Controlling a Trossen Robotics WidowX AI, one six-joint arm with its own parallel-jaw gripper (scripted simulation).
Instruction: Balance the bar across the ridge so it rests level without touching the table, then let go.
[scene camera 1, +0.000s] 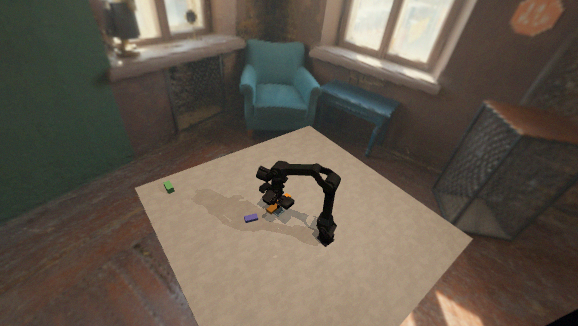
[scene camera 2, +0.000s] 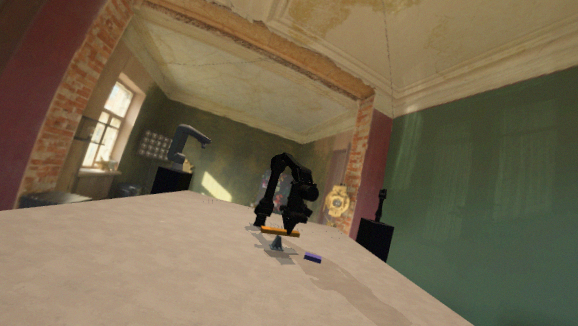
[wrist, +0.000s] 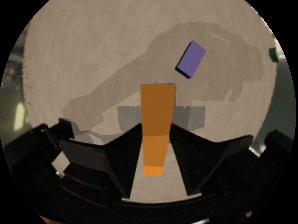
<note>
My gripper (scene camera 2: 286, 233) holds an orange bar (wrist: 157, 100).
My gripper also shows in the wrist view (wrist: 155, 126).
</note>
